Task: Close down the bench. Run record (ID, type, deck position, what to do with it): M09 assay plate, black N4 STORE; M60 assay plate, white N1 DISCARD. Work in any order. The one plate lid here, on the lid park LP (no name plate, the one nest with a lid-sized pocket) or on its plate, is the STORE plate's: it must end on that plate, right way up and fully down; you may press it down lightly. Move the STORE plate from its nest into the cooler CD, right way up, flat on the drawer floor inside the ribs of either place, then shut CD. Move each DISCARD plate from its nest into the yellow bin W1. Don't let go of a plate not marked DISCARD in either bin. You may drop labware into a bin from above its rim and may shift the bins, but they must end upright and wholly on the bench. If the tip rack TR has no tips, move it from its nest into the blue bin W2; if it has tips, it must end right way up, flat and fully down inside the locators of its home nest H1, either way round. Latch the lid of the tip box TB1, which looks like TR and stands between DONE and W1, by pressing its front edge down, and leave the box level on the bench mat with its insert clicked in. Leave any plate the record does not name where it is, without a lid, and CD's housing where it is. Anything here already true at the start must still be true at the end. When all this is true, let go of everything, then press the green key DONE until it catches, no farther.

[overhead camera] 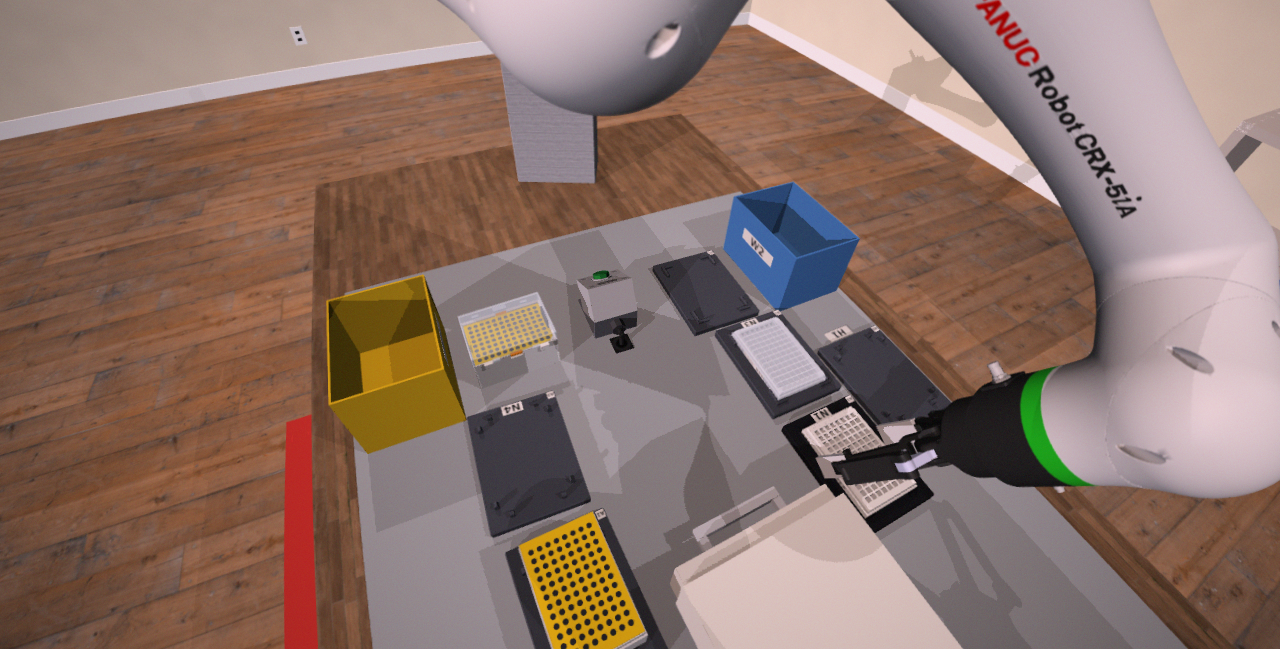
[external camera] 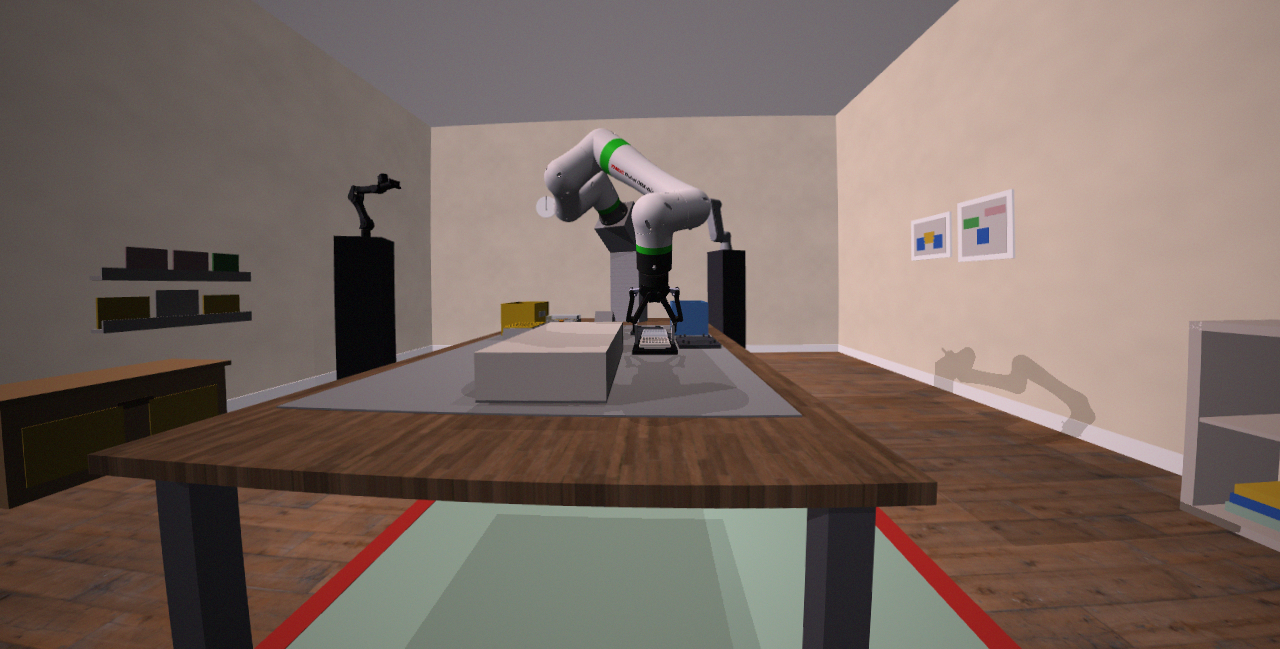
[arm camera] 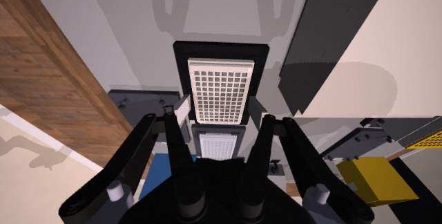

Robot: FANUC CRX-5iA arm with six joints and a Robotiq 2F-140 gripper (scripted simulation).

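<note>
The white assay plate is 2 cm below my hand. Round my hand: black nest N1: 4 cm below; nest H1: 2 cm behind, 16 cm to the left, 4 cm below; lid: 3 cm ahead, 22 cm to the right, 1 cm below.
</note>
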